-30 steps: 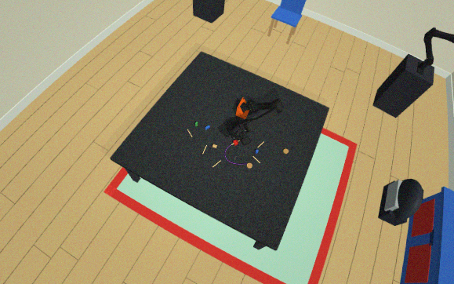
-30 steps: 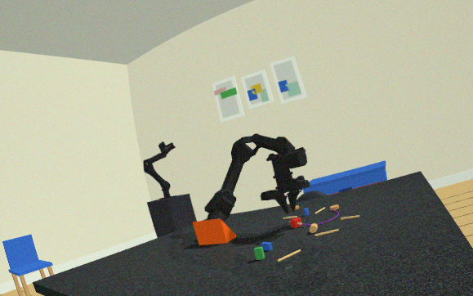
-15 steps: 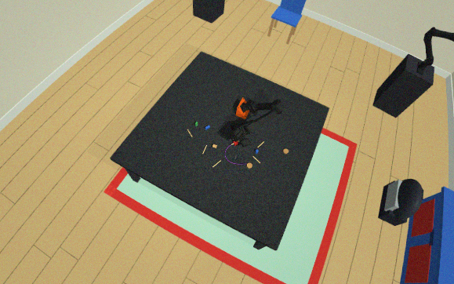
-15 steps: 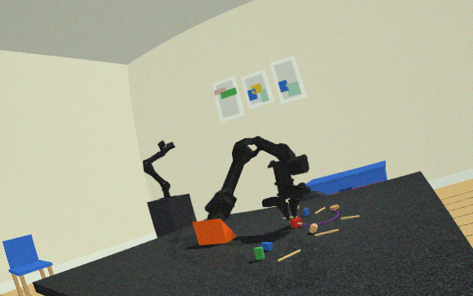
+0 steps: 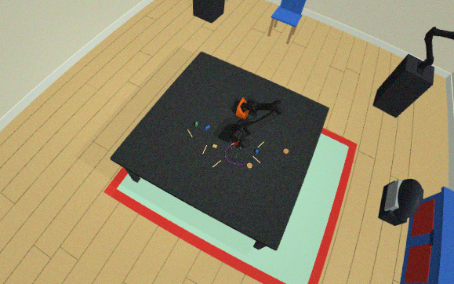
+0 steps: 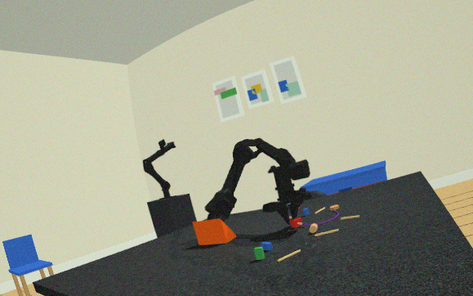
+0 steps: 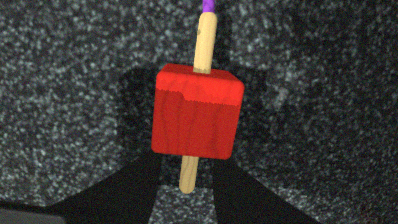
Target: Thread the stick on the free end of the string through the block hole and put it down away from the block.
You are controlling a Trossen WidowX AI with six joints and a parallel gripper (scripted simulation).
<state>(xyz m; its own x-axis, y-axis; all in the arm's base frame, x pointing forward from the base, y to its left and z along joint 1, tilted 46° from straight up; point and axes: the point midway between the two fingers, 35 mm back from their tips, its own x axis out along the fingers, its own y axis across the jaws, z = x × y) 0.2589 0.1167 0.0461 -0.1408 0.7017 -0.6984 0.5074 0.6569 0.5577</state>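
My gripper tip is now 20 mm short of the red block and 10 mm to the left of it. Also, from my gripper tip: tan wooden block 130 mm ahead, 130 mm to the right; then green cylinder 50 mm ahead, 350 mm to the right, 10 mm above.
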